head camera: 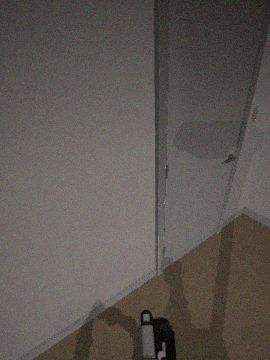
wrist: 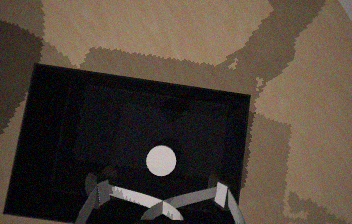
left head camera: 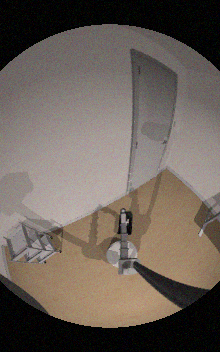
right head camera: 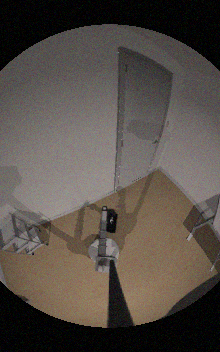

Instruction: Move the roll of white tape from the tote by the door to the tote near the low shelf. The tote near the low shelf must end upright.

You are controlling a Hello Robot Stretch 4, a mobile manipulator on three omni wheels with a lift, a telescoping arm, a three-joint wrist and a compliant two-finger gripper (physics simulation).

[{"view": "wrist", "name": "gripper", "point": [163, 179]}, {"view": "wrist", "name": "roll of white tape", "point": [161, 160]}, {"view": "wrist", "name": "black tote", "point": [75, 122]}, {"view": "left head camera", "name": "wire shelf cart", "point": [31, 246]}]
